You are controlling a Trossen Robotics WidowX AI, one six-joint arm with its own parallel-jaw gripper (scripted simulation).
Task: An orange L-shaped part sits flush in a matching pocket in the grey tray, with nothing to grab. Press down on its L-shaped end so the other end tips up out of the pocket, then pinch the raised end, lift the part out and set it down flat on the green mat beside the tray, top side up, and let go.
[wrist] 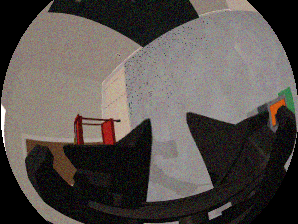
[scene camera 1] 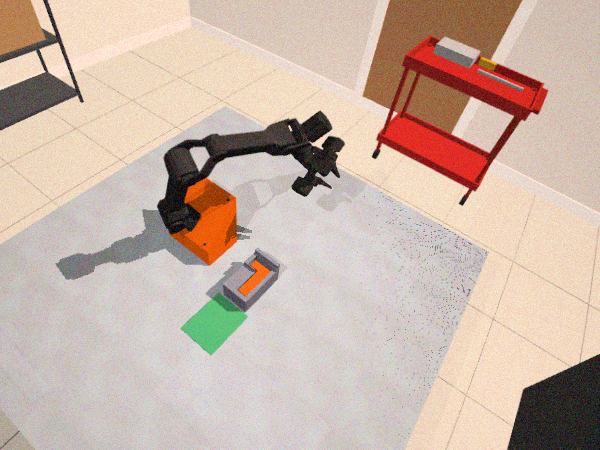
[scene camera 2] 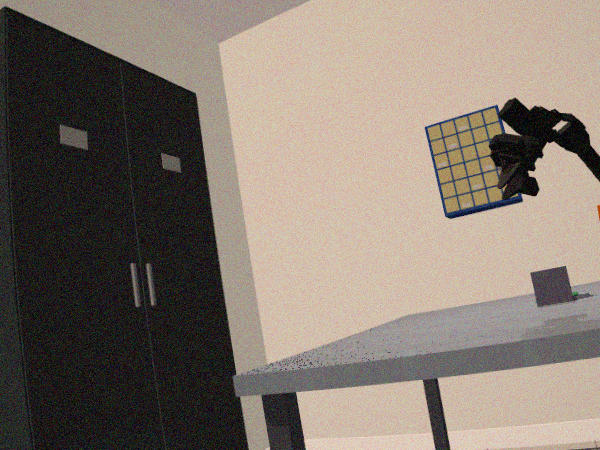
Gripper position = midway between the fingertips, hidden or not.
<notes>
In view: my gripper [scene camera 2: 501, 193] and a green mat [scene camera 1: 213, 324].
My gripper also shows in the wrist view [wrist: 168, 119] and in scene camera 1 [scene camera 1: 335, 182].
</notes>
